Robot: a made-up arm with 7 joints.
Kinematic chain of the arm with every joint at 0, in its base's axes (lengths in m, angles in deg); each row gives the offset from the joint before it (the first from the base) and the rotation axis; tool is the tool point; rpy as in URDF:
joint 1: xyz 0 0 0.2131 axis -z
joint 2: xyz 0 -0.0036 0.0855 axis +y
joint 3: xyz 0 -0.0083 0.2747 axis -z
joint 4: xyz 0 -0.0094 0.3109 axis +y
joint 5: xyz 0 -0.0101 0.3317 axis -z
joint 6: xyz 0 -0.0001 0.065 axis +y
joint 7: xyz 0 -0.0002 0.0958 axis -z
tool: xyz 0 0 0 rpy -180 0 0
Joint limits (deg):
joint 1: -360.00..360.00
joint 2: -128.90..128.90
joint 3: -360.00..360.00
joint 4: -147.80..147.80
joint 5: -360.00..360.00
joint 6: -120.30..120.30
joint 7: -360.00..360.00
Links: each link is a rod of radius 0.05 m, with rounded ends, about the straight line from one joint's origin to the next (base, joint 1, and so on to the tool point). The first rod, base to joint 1, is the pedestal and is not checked.
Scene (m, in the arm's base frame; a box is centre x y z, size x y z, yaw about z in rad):
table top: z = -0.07
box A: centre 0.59 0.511 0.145 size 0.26 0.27 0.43 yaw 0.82
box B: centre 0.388 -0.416 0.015 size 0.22 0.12 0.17 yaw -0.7
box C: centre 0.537 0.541 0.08 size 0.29 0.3 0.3 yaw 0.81
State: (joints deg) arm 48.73 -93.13 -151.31 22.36 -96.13 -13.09 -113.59
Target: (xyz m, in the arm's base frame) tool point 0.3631 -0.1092 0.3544
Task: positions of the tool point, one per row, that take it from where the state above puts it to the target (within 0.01 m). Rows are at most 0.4 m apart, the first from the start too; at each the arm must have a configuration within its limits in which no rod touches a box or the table.
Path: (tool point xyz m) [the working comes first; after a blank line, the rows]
Joints at the target: 141.44 -68.48 -104.79 137.62 -103.74 -23.29 -113.59
Straight joint move there: touches box A, box C.

1: -0.2741 0.9735 0.1810
2: 0.0805 0.9626 0.2934
3: 0.3950 0.7978 0.4208
4: 0.5900 0.5110 0.5420
5: 0.6327 0.3051 0.4709
6: 0.5960 0.1148 0.4144
7: 0.4968 -0.0300 0.3752
8: 0.3631 -0.1092 0.3544

